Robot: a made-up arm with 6 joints.
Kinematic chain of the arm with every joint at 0, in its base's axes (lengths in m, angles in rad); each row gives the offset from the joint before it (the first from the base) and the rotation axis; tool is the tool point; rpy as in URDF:
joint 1: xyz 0 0 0.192 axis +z
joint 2: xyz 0 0 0 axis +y
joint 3: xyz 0.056 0 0.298 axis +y
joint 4: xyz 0.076 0 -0.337 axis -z
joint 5: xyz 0 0 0 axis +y
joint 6: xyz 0.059 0 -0.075 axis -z
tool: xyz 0 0 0 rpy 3.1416 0 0
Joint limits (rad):
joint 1: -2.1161..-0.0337
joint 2: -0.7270..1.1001
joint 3: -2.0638..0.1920
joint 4: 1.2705..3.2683
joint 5: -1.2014..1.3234
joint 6: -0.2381..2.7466
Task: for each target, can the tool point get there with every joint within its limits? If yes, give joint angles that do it. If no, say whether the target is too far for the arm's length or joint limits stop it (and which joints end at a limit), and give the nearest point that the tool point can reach.
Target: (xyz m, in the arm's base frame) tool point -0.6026 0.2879 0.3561
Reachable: no: joint limits stop it (at a limit: joint 1, joint 2) | nearest point -0.1572 -0.0774 0.3211 | short by 0.577 m
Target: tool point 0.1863 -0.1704 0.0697
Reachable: yes | joints -0.4733 0.3591 -0.4973 2.1440 -0.3175 1.0384
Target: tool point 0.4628 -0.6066 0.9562
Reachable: no: too far | nearest point 0.3035 -0.3978 0.6932 | short by 0.372 m
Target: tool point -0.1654 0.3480 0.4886
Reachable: no: joint limits stop it (at a limit: joint 2, joint 3, joint 4, joint 5) | nearest point -0.0733 0.1541 0.7775 | short by 0.360 m
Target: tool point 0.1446 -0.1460 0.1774
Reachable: yes | joints -0.4323 -0.3159 -0.2124 2.0195 -0.3261 1.6619
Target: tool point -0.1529 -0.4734 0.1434
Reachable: yes | joints -1.8965 0.4247 -1.0727 1.9620 0.7415 0.8864
